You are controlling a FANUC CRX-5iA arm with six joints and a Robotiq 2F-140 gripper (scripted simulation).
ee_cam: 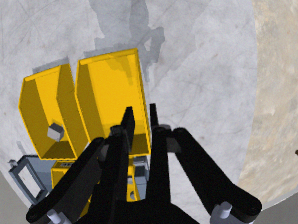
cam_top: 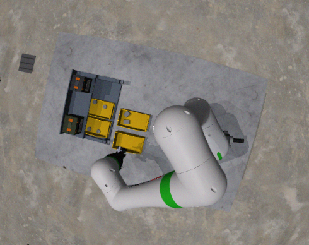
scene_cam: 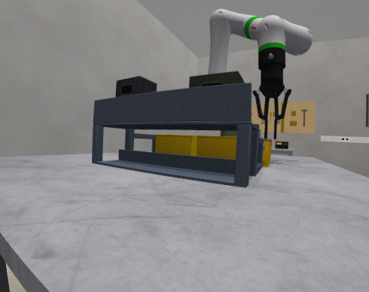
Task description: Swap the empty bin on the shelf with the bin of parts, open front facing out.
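My hand is 21 cm to the left of the grey part, 11 cm above it and 1 cm short of it. Round my hand: dark shelf (24 cm to the right, 21 cm ahead, 5 cm below); black box (37 cm to the right, 26 cm ahead, 4 cm above).
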